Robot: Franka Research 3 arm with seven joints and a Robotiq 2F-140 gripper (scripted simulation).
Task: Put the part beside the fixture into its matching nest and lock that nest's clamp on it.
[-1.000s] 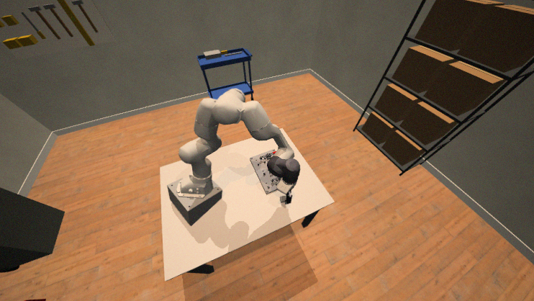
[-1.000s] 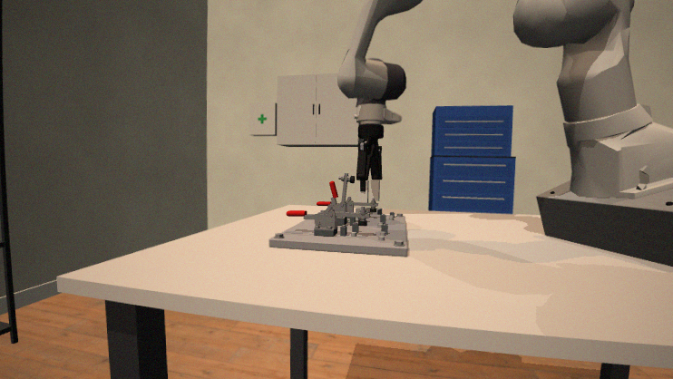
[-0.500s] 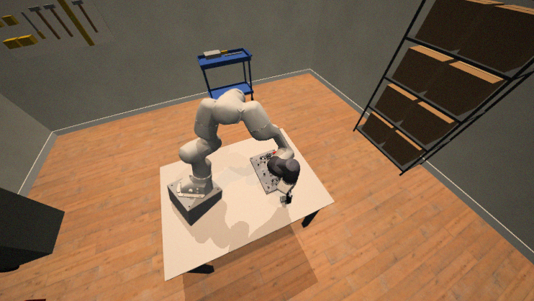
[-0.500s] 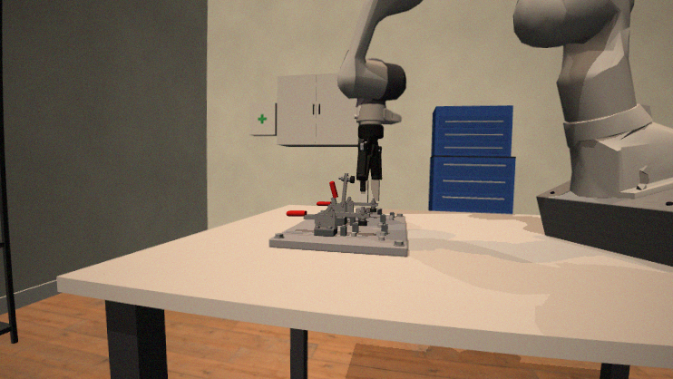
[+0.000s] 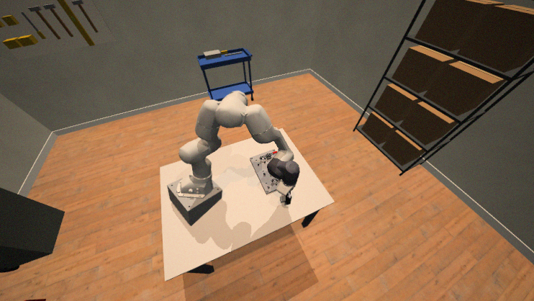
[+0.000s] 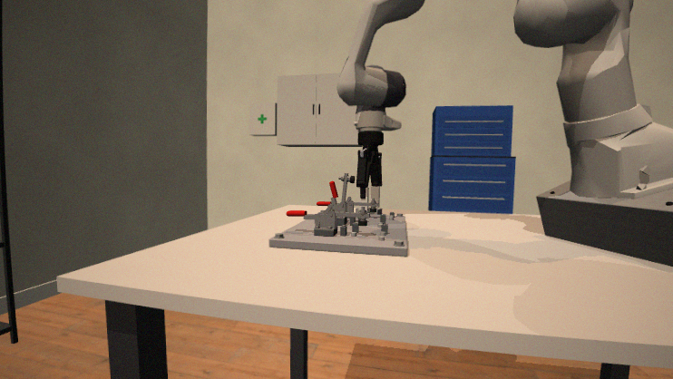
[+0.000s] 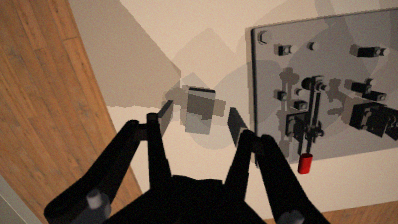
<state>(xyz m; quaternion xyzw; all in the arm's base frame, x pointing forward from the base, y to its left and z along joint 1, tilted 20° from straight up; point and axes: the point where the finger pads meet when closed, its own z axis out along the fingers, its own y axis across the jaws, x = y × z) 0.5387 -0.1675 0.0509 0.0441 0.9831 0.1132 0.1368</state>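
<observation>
The grey block part is 30 mm below my hand. Also, from my hand: grey fixture plate (40 mm behind, 260 mm to the left, 40 mm below).
</observation>
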